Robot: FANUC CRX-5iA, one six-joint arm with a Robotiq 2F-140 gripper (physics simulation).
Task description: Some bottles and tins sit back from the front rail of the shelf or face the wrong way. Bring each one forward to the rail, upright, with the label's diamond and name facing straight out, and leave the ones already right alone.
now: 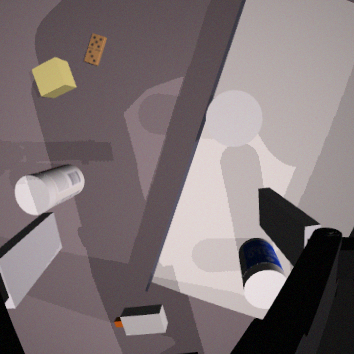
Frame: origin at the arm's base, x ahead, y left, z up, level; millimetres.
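Where they show: gripper, fingertip midpoint: (157,219).
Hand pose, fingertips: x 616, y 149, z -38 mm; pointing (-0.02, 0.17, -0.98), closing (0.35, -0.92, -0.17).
Observation:
After its pixels a point has its place.
A round pale lid (234,118) {x 698, y 111, z -163 mm} shows from above on the white shelf (305,65) {x 801, y 28, z -272 mm}, close beside the thin dark front rail (174,210) {x 550, y 152, z -243 mm}; its side and label are hidden. A tin with a blue label (261,253) {x 534, y 18, z -217 mm} and a white top stands on the shelf further back from the rail, near the right finger. Faint lettering shows on its blue side; no diamond can be made out. My gripper (157,219) {x 616, y 149, z -38 mm} is open and empty, its fingers wide apart at the lower left and lower right. The blue tin is nearer the right finger, partly beside the dark linkage.
In front of the rail, on the grey surface, are a white cylinder (50,189) {x 540, y 330, z -206 mm} with a small grey label near the left finger, a yellow block (54,77) {x 696, y 394, z -271 mm}, an orange domino (95,49) {x 756, y 349, z -301 mm} and a white box (145,321) {x 303, y 151, z -281 mm} with an orange bit at its side.

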